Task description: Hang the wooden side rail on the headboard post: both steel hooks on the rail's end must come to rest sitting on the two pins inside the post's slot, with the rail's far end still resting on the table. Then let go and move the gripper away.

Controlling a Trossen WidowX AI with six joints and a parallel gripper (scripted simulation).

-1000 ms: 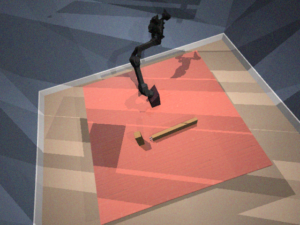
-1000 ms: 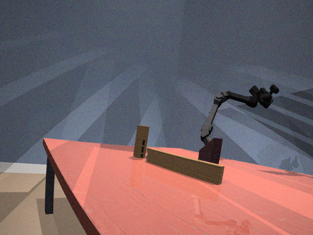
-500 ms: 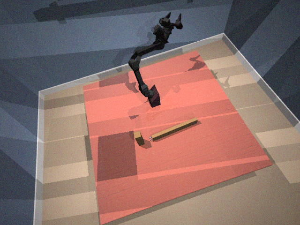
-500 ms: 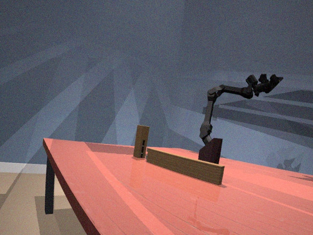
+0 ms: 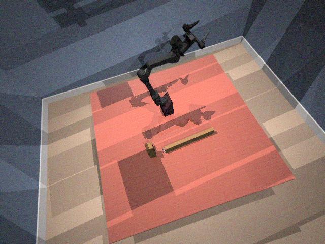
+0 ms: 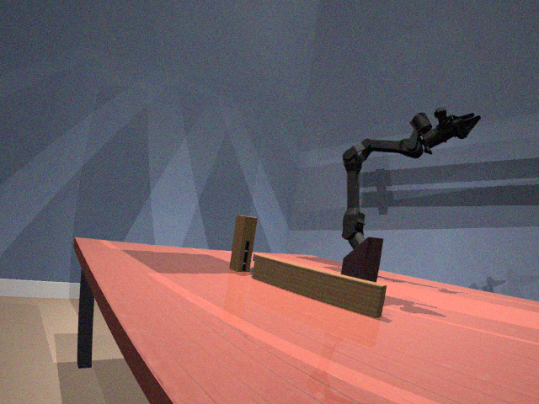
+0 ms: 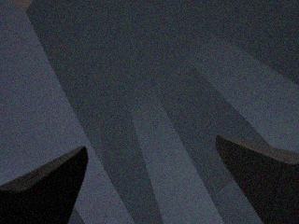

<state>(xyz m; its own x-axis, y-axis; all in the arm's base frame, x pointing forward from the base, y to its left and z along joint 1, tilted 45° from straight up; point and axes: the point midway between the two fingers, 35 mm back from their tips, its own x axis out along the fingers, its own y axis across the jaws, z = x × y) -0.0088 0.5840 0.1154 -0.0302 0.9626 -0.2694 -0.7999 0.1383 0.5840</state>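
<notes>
The headboard post lies 380 mm ahead of my gripper tip, 630 mm to the right of it and 540 mm below it.
</notes>
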